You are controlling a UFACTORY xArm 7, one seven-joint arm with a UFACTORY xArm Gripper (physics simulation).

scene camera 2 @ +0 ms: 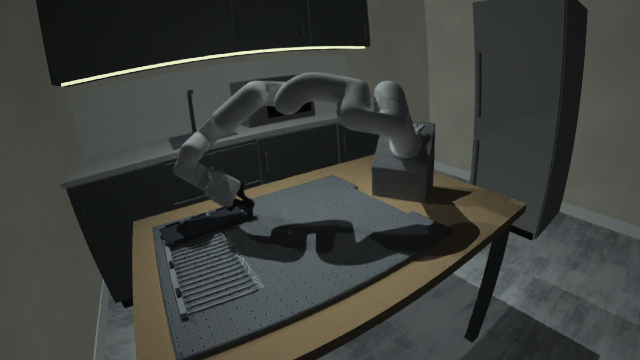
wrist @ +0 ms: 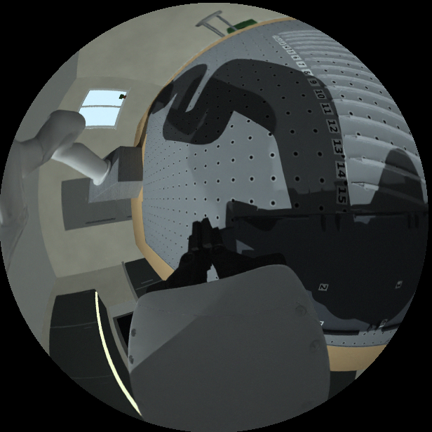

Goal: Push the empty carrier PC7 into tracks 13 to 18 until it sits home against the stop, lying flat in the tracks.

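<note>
The dark carrier PC7 lies long and low at the far side of the tracks, its outer end at the pale stop rail in the scene view. Contact with the stop and exact seating are too dark to tell. In the wrist view, labels up to 15 show beside the carrier's long edge; higher ones are hidden. My gripper is shut and empty, its fingertips low by the carrier's inner end. Whether they touch it is unclear.
The perforated board lies on the wooden table. The arm's base block stands at the table's back right in the scene view. The arm's shadow falls across the board.
</note>
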